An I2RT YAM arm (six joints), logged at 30 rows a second.
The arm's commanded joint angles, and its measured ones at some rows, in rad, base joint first. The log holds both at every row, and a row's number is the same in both.
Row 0, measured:
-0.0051 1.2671 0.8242 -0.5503 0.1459 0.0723
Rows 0 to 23, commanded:
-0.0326 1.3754 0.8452 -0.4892 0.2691 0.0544
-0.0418 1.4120 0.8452 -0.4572 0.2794 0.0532
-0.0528 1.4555 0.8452 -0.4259 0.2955 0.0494
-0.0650 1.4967 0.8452 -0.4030 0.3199 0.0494
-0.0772 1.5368 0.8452 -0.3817 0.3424 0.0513
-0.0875 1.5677 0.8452 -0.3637 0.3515 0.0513
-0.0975 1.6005 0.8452 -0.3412 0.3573 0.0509
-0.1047 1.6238 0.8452 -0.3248 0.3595 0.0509
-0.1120 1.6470 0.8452 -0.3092 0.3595 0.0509
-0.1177 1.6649 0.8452 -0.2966 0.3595 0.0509
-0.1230 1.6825 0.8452 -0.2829 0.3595 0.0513
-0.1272 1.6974 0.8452 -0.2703 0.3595 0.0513
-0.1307 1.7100 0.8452 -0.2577 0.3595 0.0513
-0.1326 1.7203 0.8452 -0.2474 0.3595 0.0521
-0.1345 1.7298 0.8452 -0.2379 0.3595 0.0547
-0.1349 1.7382 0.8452 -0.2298 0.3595 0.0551
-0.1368 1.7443 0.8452 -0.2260 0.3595 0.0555
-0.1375 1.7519 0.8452 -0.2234 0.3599 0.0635
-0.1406 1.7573 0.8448 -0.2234 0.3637 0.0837
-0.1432 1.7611 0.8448 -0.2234 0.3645 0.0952
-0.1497 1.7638 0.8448 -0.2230 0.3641 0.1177
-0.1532 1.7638 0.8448 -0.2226 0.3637 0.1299
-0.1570 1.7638 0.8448 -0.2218 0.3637 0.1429
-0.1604 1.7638 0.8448 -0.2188 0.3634 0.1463
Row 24, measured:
-0.1406 1.7477 0.8352 -0.2192 0.3466 0.0937
